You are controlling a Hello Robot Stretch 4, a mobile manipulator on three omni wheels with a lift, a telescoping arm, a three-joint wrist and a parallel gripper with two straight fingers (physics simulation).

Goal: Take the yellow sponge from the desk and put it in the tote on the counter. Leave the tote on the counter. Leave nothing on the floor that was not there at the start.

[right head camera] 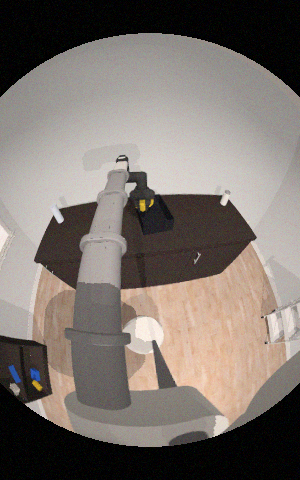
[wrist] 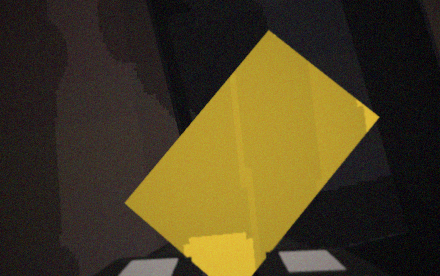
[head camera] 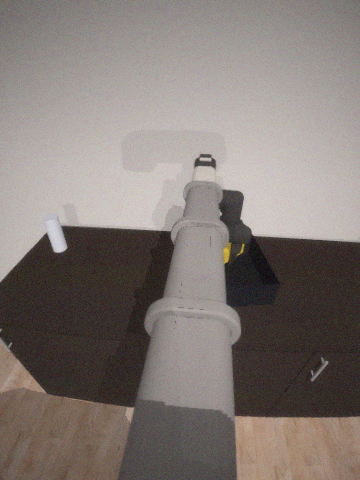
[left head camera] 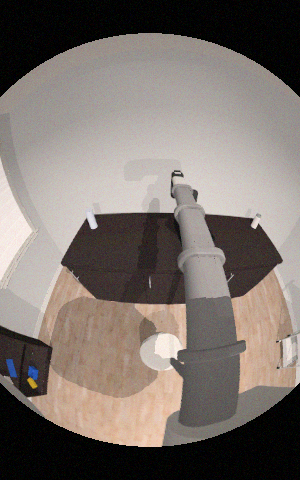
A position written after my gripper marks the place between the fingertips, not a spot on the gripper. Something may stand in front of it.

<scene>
I see my gripper [wrist: 228, 248], a yellow sponge [wrist: 231, 186], a black tote [head camera: 250, 280] and a dark counter [head camera: 79, 314].
The black tote also shows in the right head camera view [right head camera: 157, 217] and in the wrist view [wrist: 373, 206]. The dark counter shows as well in the right head camera view [right head camera: 206, 236], in the wrist view [wrist: 93, 116] and in the left head camera view [left head camera: 131, 257].
</scene>
